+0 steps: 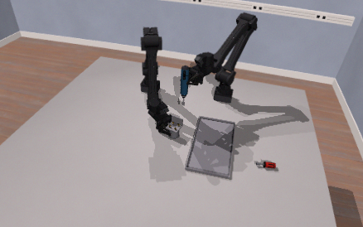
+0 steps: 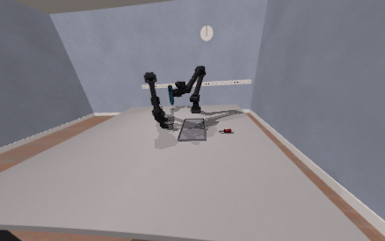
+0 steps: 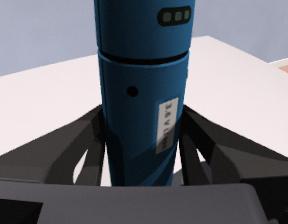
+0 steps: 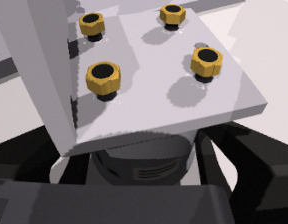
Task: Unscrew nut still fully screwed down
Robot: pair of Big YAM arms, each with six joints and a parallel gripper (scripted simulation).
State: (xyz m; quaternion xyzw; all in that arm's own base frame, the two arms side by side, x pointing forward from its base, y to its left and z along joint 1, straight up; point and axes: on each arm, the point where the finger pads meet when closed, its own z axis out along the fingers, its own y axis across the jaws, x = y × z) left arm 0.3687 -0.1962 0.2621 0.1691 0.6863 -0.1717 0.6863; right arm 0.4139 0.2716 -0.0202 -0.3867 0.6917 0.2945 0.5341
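My right hand is 50 mm below the grey bracket. Also, from my right hand: flat grey tray: 220 mm to the left, 30 mm ahead, 20 mm below; nut: 50 mm above, 20 mm to the right, 10 mm ahead; grey tip: 150 mm above, 90 mm behind, 30 mm to the left.
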